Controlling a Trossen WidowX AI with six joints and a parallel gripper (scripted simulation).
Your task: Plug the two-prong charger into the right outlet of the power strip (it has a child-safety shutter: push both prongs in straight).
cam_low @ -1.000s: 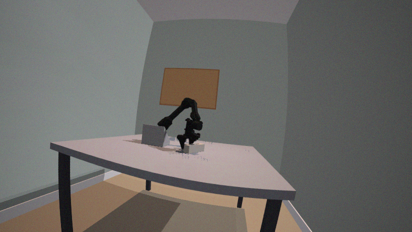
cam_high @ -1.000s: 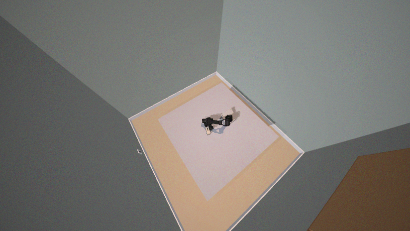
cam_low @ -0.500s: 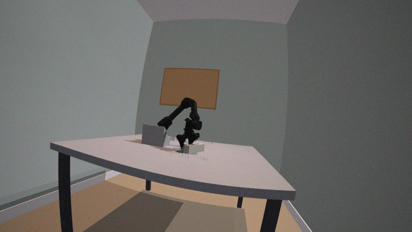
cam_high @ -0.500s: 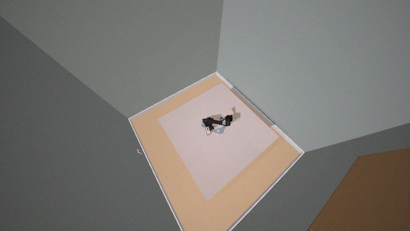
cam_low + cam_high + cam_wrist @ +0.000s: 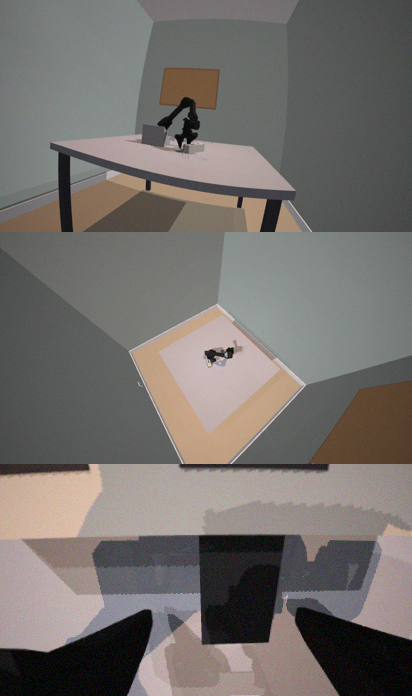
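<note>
Right now my gripper tip is 4 cm short of the black charger, 2 cm to the left of it and 1 cm below it.
</note>
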